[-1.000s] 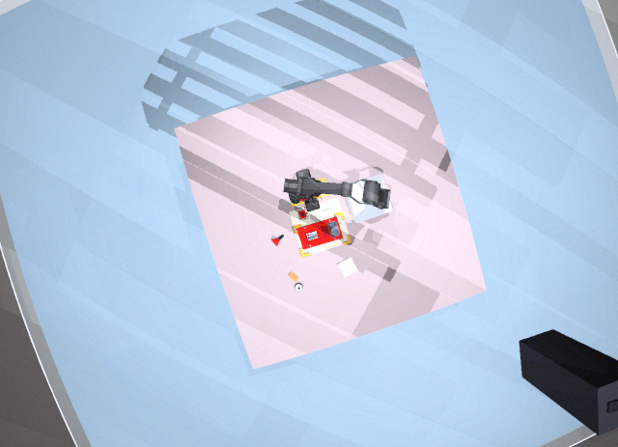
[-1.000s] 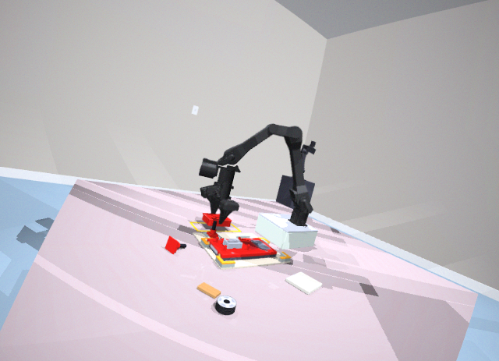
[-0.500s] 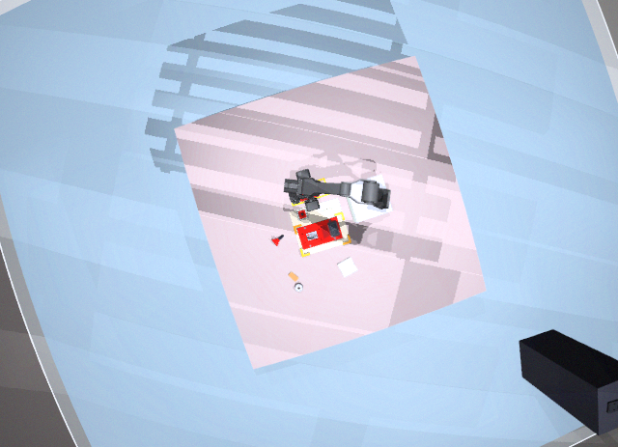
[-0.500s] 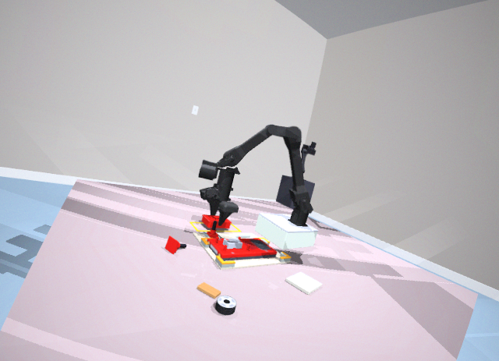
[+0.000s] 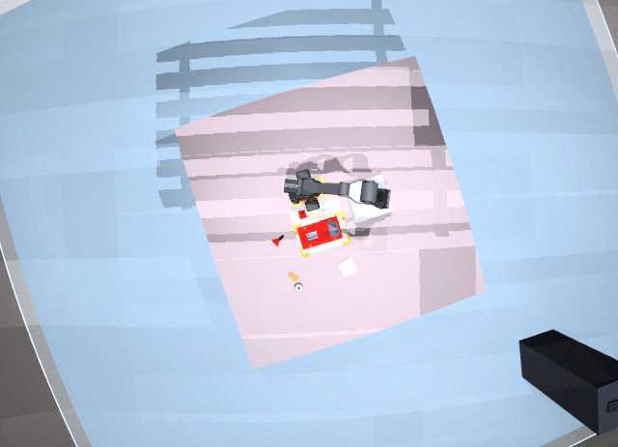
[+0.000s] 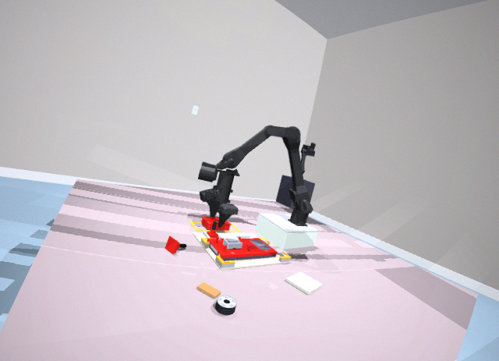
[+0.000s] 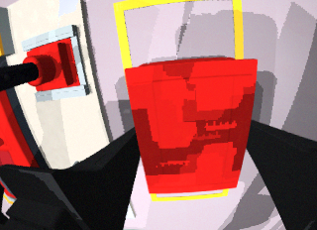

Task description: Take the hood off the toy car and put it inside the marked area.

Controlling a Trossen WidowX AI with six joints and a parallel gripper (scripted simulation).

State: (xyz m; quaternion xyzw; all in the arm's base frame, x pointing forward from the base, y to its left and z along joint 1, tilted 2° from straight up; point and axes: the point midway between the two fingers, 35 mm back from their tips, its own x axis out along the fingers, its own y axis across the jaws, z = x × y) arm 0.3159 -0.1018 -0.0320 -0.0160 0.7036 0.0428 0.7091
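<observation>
The red hood lies 1 cm above my gripper tip. Round my gripper tip: black wheel: 14 cm ahead, 45 cm to the left, 1 cm below; white tile: 12 cm behind, 40 cm to the left, 1 cm below; block: 15 cm ahead, 39 cm to the left, 1 cm below.
</observation>
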